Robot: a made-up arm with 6 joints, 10 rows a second.
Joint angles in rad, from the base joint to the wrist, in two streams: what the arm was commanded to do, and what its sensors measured. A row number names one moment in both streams.
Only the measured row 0 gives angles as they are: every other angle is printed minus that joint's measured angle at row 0.
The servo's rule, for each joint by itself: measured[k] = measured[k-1] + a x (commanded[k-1-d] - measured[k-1]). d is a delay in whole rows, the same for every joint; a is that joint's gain. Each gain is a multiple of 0.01, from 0.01 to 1. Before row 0 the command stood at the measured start. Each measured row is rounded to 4 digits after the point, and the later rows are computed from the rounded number. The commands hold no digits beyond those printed.
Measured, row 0:
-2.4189, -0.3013, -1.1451, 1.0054, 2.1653, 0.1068
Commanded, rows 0 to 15:
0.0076, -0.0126, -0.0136, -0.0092, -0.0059, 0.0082
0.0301, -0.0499, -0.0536, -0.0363, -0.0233, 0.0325
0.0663, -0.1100, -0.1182, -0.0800, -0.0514, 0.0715
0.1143, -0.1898, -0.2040, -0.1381, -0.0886, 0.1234
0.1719, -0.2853, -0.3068, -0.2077, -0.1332, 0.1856
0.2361, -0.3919, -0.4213, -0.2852, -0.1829, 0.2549
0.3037, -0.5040, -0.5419, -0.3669, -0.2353, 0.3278
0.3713, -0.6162, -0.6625, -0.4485, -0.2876, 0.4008
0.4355, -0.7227, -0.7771, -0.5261, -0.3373, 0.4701
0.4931, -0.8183, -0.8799, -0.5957, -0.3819, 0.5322
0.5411, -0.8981, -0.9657, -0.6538, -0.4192, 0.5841
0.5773, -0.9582, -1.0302, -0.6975, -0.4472, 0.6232
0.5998, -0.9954, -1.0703, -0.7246, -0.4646, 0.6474
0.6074, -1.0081, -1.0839, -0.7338, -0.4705, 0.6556
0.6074, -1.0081, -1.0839, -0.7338, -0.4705, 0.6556
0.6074, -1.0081, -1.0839, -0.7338, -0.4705, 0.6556
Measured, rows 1 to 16:
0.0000, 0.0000, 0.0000, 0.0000, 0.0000, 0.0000
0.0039, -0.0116, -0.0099, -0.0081, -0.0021, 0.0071
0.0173, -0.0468, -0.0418, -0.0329, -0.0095, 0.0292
0.0423, -0.1049, -0.0976, -0.0743, -0.0242, 0.0660
0.0790, -0.1830, -0.1753, -0.1304, -0.0467, 0.1159
0.1264, -0.2771, -0.2713, -0.1984, -0.0770, 0.1765
0.1823, -0.3827, -0.3808, -0.2748, -0.1141, 0.2447
0.2442, -0.4943, -0.4984, -0.3558, -0.1565, 0.3170
0.3090, -0.6064, -0.6182, -0.4374, -0.2024, 0.3899
0.3735, -0.7134, -0.7342, -0.5155, -0.2496, 0.4597
0.4345, -0.8099, -0.8406, -0.5861, -0.2959, 0.5228
0.4889, -0.8910, -0.9319, -0.6457, -0.3391, 0.5761
0.5340, -0.9528, -1.0037, -0.6913, -0.3769, 0.6171
0.5676, -0.9920, -1.0523, -0.7206, -0.4076, 0.6435
0.5879, -1.0068, -1.0754, -0.7322, -0.4296, 0.6540
0.5978, -1.0080, -1.0816, -0.7336, -0.4439, 0.6554
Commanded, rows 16 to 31:
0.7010, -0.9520, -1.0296, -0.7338, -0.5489, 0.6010
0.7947, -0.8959, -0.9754, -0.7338, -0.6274, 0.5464
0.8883, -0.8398, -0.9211, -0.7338, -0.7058, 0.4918
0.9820, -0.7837, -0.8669, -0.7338, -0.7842, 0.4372
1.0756, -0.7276, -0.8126, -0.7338, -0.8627, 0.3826
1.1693, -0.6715, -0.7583, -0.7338, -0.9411, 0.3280
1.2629, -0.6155, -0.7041, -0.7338, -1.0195, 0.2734
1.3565, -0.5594, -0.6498, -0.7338, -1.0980, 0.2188
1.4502, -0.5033, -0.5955, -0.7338, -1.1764, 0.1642
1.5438, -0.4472, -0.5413, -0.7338, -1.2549, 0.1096
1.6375, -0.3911, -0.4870, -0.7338, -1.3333, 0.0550
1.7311, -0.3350, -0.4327, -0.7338, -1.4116, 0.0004
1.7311, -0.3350, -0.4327, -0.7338, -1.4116, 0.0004
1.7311, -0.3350, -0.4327, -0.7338, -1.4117, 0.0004
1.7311, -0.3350, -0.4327, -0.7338, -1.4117, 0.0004
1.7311, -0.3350, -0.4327, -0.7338, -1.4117, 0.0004
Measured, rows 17 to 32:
0.6027, -1.0081, -1.0833, -0.7338, -0.4532, 0.6556
0.6528, -0.9565, -1.0441, -0.7338, -0.4867, 0.6081
0.7252, -0.9007, -0.9939, -0.7338, -0.5359, 0.5544
0.8084, -0.8447, -0.9408, -0.7338, -0.5954, 0.4999
0.8969, -0.7886, -0.8869, -0.7338, -0.6615, 0.4454
0.9880, -0.7325, -0.8327, -0.7338, -0.7319, 0.3908
1.0805, -0.6764, -0.7784, -0.7338, -0.8051, 0.3362
1.1735, -0.6204, -0.7242, -0.7338, -0.8801, 0.2816
1.2668, -0.5643, -0.6699, -0.7338, -0.9564, 0.2270
1.3603, -0.5082, -0.6156, -0.7338, -1.0334, 0.1724
1.4539, -0.4521, -0.5614, -0.7338, -1.1109, 0.1178
1.5475, -0.3960, -0.5071, -0.7338, -1.1887, 0.0632
1.6411, -0.3399, -0.4528, -0.7338, -1.2667, 0.0086
1.6870, -0.3354, -0.4381, -0.7338, -1.3174, 0.0015
1.7095, -0.3350, -0.4342, -0.7338, -1.3504, 0.0005
1.7205, -0.3350, -0.4331, -0.7338, -1.3719, 0.0004

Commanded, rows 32 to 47:
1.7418, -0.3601, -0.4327, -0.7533, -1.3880, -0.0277
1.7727, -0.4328, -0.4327, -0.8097, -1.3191, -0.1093
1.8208, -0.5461, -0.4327, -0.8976, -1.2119, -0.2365
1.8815, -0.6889, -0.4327, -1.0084, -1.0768, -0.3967
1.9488, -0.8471, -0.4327, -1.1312, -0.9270, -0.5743
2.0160, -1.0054, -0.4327, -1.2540, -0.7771, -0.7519
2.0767, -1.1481, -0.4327, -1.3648, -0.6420, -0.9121
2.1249, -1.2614, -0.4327, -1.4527, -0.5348, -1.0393
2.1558, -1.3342, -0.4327, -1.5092, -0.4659, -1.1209
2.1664, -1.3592, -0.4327, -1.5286, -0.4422, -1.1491
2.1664, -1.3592, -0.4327, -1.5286, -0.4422, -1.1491
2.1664, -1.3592, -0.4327, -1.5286, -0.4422, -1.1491
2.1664, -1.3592, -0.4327, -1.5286, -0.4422, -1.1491
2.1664, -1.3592, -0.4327, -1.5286, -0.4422, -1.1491
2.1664, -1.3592, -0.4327, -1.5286, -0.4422, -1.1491
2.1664, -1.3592, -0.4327, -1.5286, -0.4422, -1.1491
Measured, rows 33 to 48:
1.7259, -0.3350, -0.4328, -0.7338, -1.3858, 0.0004
1.7340, -0.3581, -0.4327, -0.7510, -1.3866, -0.0240
1.7537, -0.4268, -0.4327, -0.8027, -1.3630, -0.0982
1.7879, -0.5366, -0.4327, -0.8862, -1.3101, -0.2185
1.8356, -0.6767, -0.4327, -0.9937, -1.2284, -0.3735
1.8933, -0.8335, -0.4327, -1.1147, -1.1229, -0.5482
1.9559, -0.9916, -0.4327, -1.2373, -1.0019, -0.7254
2.0175, -1.1356, -0.4327, -1.3495, -0.8759, -0.8878
2.0723, -1.2513, -0.4327, -1.4403, -0.7565, -1.0196
2.1149, -1.3276, -0.4327, -1.5009, -0.6548, -1.1077
2.1412, -1.3567, -0.4327, -1.5253, -0.5804, -1.1437
2.1541, -1.3590, -0.4327, -1.5282, -0.5320, -1.1484
2.1604, -1.3592, -0.4327, -1.5286, -0.5006, -1.1490
2.1635, -1.3592, -0.4327, -1.5286, -0.4802, -1.1491
2.1650, -1.3592, -0.4327, -1.5286, -0.4669, -1.1491
2.1657, -1.3592, -0.4327, -1.5286, -0.4583, -1.1491

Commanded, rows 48 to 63:
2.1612, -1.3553, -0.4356, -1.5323, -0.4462, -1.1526
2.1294, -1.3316, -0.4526, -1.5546, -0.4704, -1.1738
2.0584, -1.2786, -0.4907, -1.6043, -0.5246, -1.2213
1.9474, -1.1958, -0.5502, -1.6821, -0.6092, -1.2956
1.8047, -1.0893, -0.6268, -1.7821, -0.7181, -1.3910
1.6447, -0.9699, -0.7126, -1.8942, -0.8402, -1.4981
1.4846, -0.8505, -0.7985, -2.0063, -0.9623, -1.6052
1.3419, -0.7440, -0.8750, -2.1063, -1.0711, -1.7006
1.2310, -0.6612, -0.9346, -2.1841, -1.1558, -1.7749
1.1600, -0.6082, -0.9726, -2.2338, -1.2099, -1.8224
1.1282, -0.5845, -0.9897, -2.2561, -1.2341, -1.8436
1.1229, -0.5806, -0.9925, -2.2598, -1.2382, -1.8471
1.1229, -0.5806, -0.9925, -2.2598, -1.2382, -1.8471
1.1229, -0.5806, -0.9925, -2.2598, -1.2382, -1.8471
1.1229, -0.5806, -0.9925, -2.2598, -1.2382, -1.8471
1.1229, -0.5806, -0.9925, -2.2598, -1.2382, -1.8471
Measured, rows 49 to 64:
2.1661, -1.3592, -0.4327, -1.5286, -0.4527, -1.1491
2.1636, -1.3556, -0.4348, -1.5319, -0.4504, -1.1521
2.1462, -1.3335, -0.4478, -1.5519, -0.4574, -1.1710
2.1014, -1.2830, -0.4791, -1.5980, -0.4809, -1.2148
2.0229, -1.2028, -0.5310, -1.6720, -0.5258, -1.2851
1.9116, -1.0984, -0.6009, -1.7689, -0.5931, -1.3772
1.7755, -0.9802, -0.6824, -1.8792, -0.6796, -1.4824
1.6271, -0.8609, -0.7672, -1.9910, -0.7785, -1.5892
1.4816, -0.7534, -0.8459, -2.0925, -0.8809, -1.6861
1.3538, -0.6686, -0.9107, -2.1731, -0.9771, -1.7634
1.2550, -0.6130, -0.9559, -2.2265, -1.0586, -1.8147
1.1903, -0.5868, -0.9806, -2.2525, -1.1200, -1.8398
1.1559, -0.5811, -0.9893, -2.2589, -1.1614, -1.8462
1.1391, -0.5806, -0.9916, -2.2597, -1.1883, -1.8470
1.1308, -0.5806, -0.9923, -2.2598, -1.2058, -1.8471
1.1268, -0.5806, -0.9924, -2.2598, -1.2171, -1.8471

